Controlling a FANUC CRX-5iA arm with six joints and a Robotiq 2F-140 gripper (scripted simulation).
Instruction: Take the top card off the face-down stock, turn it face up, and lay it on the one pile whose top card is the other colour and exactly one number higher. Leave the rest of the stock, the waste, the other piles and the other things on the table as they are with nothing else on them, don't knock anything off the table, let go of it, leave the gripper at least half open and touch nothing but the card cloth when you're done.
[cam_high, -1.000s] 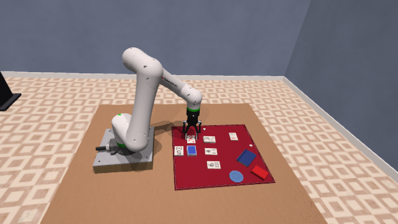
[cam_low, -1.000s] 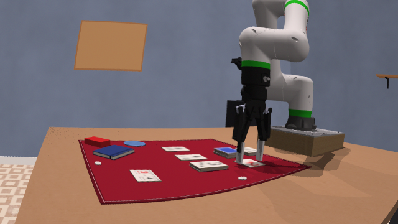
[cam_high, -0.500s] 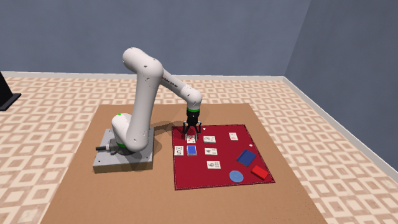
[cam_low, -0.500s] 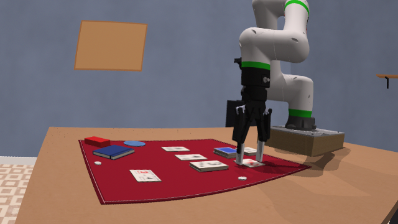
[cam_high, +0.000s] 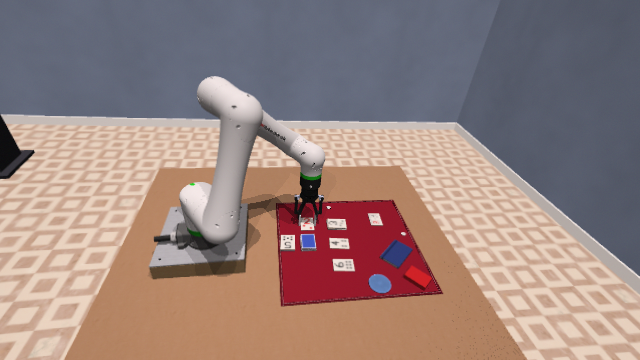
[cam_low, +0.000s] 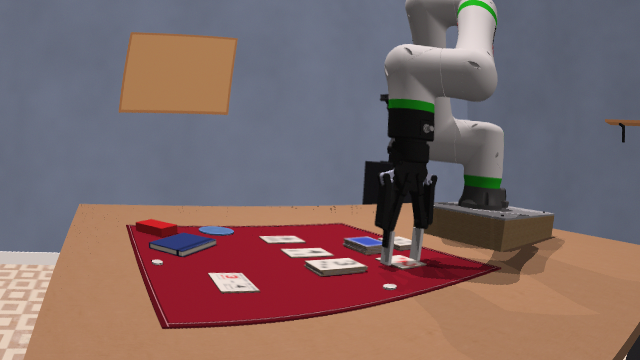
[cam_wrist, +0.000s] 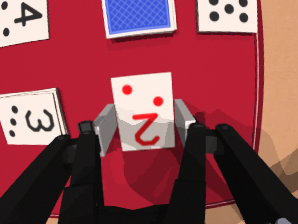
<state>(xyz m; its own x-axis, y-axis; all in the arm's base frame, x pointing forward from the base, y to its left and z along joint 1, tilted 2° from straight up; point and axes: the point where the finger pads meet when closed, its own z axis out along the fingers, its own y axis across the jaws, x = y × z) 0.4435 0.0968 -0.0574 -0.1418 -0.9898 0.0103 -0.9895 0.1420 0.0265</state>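
The red card cloth is 170 mm ahead of my hand, 140 mm to the right of it and 40 mm below it. Round my hand: blue book 360 mm ahead, 240 mm to the right, 20 mm below.
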